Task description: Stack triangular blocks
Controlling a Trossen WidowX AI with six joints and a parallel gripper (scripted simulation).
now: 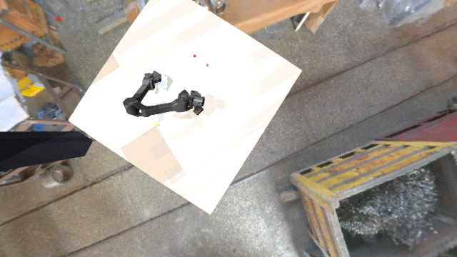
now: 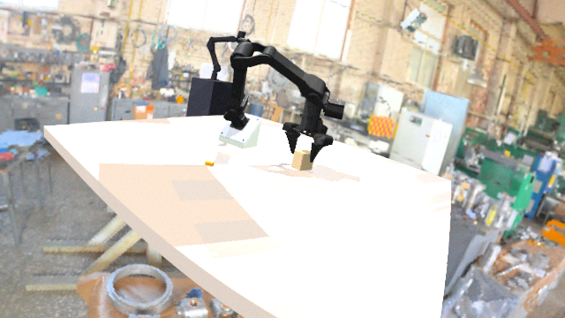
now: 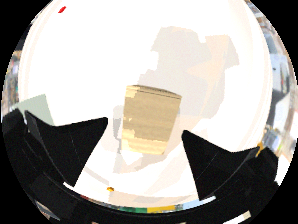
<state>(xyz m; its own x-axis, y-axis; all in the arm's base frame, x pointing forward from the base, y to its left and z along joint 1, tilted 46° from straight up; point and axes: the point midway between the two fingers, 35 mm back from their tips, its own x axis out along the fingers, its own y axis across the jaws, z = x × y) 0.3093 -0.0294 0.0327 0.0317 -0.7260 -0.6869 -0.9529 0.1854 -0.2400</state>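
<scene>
My gripper tip is now 1 cm below the tan triangular block. The rest, counted from my gripper tip: small orange marker (17 cm behind, 27 cm to the right, 3 cm below).
</scene>
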